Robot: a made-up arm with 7 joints.
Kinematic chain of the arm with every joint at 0, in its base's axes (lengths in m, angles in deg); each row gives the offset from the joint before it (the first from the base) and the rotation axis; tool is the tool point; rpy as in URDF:
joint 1: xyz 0 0 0.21 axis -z
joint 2: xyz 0 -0.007 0.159 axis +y
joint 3: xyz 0 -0.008 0.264 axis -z
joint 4: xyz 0 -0.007 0.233 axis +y
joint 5: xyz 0 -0.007 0.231 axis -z
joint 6: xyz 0 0 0.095 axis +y
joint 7: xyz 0 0 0.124 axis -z
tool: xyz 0 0 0 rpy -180 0 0
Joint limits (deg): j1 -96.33..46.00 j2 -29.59..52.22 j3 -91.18..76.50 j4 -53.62..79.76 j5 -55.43..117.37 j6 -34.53..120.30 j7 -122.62..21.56
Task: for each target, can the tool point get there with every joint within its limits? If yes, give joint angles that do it. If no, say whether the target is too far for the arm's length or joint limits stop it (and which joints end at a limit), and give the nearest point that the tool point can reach.
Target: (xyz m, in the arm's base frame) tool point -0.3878 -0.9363 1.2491
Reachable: no: too far | nearest point -0.2429 -0.5865 1.0281 | short by 0.438 m
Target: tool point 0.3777 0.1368 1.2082
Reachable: yes | joints -1.36 20.77 -72.38 19.17 -12.83 3.05 -18.48
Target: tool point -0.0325 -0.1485 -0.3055
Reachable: no: joint limits stop it (at a limit: joint 1, joint 2, joint 4) | nearest point 0.3299 -0.4596 0.3590 | short by 0.818 m
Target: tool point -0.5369 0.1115 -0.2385
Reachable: no: joint limits stop it (at a limit: joint 1, joint 2, joint 4) | nearest point -0.3018 0.4977 0.4198 | short by 0.799 m
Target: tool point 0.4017 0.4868 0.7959
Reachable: yes | joints -67.46 34.33 19.73 39.23 28.35 82.88 -93.58
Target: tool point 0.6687 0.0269 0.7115
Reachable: yes | joints 17.52 42.53 -56.89 44.39 24.00 74.10 1.30
